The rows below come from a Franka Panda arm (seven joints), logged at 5 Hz.
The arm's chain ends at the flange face. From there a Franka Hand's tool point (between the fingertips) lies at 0.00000 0.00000 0.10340 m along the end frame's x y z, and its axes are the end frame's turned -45 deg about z.
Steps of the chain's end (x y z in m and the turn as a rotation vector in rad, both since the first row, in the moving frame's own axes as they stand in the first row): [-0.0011 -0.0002 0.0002 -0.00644 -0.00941 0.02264]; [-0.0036 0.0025 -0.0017 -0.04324 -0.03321 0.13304]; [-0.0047 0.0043 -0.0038 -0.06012 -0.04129 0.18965]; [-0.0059 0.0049 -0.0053 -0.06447 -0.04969 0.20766]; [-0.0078 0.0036 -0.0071 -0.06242 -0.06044 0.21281]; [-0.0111 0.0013 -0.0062 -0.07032 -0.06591 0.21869]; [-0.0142 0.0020 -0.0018 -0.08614 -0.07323 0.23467]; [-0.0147 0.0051 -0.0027 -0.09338 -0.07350 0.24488]
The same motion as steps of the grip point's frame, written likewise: [-0.0018 -0.0011 0.0002 0.00210 -0.01121 0.02264]; [-0.0099 -0.0004 -0.0019 -0.00709 -0.05406 0.13304]; [-0.0139 0.0004 -0.0041 -0.01331 -0.07171 0.18965]; [-0.0160 -0.0005 -0.0056 -0.01045 -0.08072 0.20766]; [-0.0170 -0.0038 -0.0075 -0.00140 -0.08688 0.21281]; [-0.0187 -0.0077 -0.0067 -0.00312 -0.09633 0.21869]; [-0.0231 -0.0091 -0.0025 -0.00913 -0.11269 0.23467]; [-0.0262 -0.0068 -0.0034 -0.01406 -0.11800 0.24488]
